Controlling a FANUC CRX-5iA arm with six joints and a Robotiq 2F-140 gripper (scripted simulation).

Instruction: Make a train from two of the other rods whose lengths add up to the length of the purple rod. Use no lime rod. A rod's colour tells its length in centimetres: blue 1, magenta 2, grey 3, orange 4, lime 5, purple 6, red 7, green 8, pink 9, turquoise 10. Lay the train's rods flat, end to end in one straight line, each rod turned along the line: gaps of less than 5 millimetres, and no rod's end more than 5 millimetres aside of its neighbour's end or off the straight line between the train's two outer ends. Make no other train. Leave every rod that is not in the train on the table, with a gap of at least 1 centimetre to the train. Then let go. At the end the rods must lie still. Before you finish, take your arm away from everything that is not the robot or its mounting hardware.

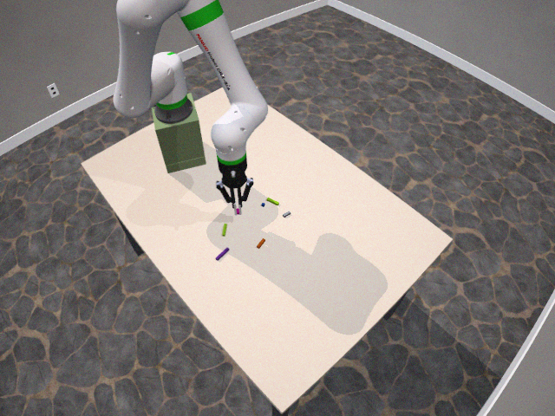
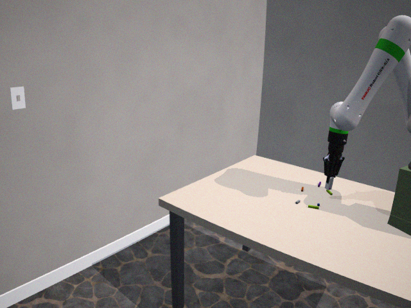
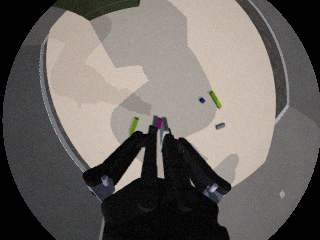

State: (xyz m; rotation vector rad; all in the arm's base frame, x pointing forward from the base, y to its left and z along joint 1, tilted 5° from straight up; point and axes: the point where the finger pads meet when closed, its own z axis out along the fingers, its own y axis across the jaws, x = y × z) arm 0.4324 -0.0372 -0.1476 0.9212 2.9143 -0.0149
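The orange rod is 14 cm ahead of my hand, 8 cm below it and 1 cm to the right of it. Round my hand: magenta rod (3 cm below); then purple rod (14 cm to the right, 8 cm below, 8 cm ahead); then blue rod (11 cm to the left, 8 cm below, 1 cm ahead).
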